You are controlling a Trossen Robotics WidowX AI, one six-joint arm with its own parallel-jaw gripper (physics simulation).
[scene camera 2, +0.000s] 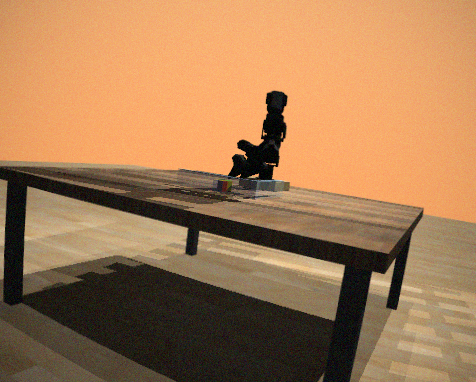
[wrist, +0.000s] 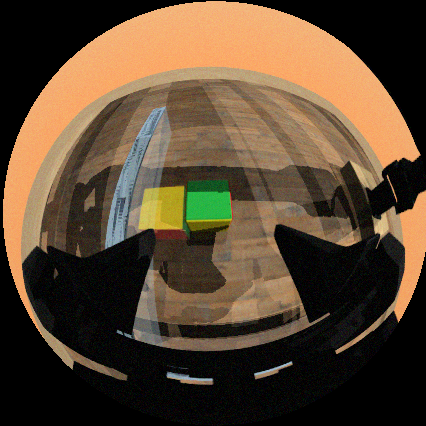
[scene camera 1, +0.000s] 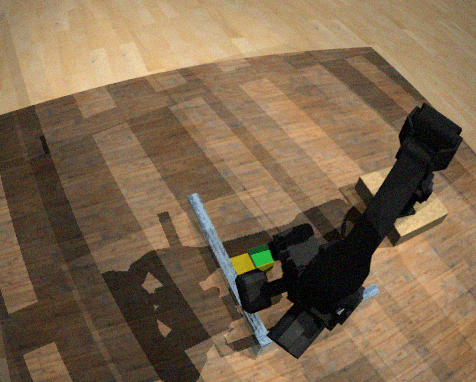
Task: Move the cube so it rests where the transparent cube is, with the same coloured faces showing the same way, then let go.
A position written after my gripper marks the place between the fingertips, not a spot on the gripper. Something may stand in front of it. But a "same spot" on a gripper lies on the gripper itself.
My gripper shows in scene camera 2, in the wrist view (215,233) and in scene camera 1. One and the same spot on my gripper: (scene camera 1: 295,247) is (scene camera 2: 247,143).
